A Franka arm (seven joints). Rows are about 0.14 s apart.
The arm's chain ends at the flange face. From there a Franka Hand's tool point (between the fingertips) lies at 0.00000 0.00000 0.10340 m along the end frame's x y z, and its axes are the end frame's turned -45 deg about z.
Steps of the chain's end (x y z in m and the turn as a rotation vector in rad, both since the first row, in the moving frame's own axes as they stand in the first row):
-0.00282, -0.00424, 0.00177, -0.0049, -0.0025, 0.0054
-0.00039, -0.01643, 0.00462, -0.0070, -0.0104, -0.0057
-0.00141, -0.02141, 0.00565, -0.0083, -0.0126, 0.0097
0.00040, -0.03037, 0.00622, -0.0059, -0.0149, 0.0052
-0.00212, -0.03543, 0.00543, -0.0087, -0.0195, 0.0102
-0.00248, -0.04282, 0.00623, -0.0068, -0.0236, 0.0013
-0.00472, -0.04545, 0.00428, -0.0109, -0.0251, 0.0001
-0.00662, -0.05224, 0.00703, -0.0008, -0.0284, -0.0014
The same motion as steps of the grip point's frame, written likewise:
0.00046, -0.00482, 0.00177, -0.0017, -0.0052, 0.0054
0.01007, -0.01214, 0.00461, 0.0024, -0.0123, -0.0057
0.01262, -0.01646, 0.00564, 0.0030, -0.0148, 0.0097
0.02024, -0.02185, 0.00621, 0.0064, -0.0147, 0.0052
0.02150, -0.02735, 0.00541, 0.0076, -0.0199, 0.0102
0.02630, -0.03326, 0.00620, 0.0119, -0.0215, 0.0013
0.02617, -0.03651, 0.00424, 0.0100, -0.0255, 0.0001
0.03012, -0.04364, 0.00699, 0.0195, -0.0206, -0.0014

